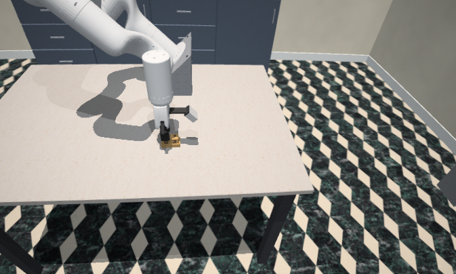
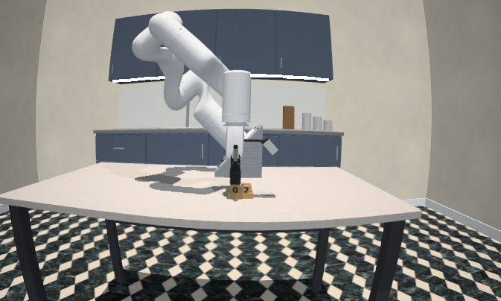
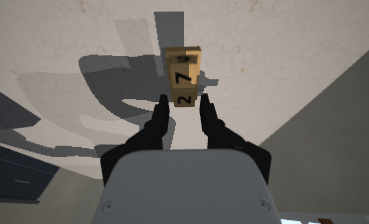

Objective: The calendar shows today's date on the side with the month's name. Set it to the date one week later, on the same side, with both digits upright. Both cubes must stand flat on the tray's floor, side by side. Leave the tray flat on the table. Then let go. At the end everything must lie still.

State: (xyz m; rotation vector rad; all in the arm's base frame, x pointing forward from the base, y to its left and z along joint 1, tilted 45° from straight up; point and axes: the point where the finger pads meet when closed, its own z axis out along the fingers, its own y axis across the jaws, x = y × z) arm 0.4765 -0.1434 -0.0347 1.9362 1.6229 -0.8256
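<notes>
Now: the wooden tray 5 cm below my hand and 2 cm to the left of it.
</notes>
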